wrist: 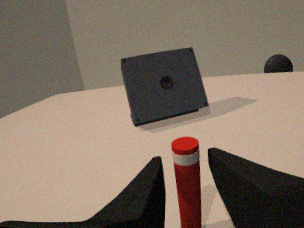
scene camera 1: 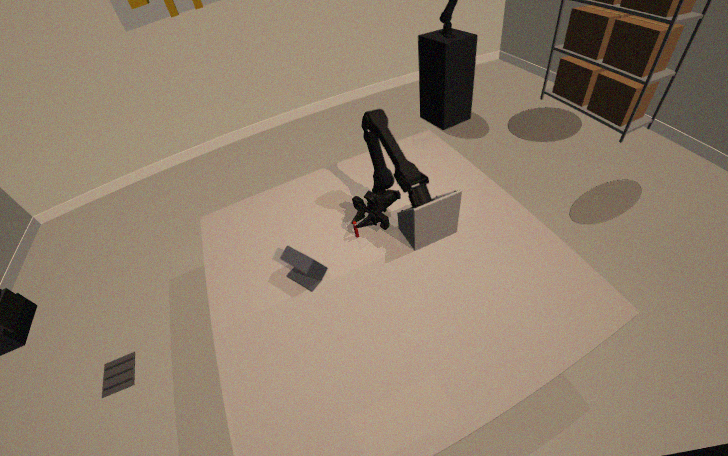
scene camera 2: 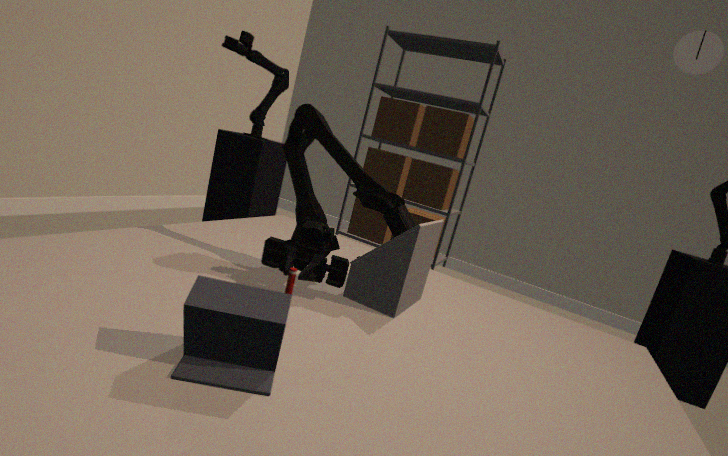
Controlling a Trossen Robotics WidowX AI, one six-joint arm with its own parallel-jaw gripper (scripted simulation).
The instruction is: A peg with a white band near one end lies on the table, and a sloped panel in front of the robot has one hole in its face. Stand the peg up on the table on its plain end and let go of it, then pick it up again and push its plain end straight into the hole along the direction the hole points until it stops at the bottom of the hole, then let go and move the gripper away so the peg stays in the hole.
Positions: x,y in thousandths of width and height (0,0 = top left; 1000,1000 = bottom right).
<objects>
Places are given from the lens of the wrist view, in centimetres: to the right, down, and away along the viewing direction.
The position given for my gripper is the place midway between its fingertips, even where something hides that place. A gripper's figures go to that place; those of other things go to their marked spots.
my gripper (wrist: 610,700): 2, 2, 10
dark sloped panel (wrist: 465,327): -2, -6, 30
</objects>
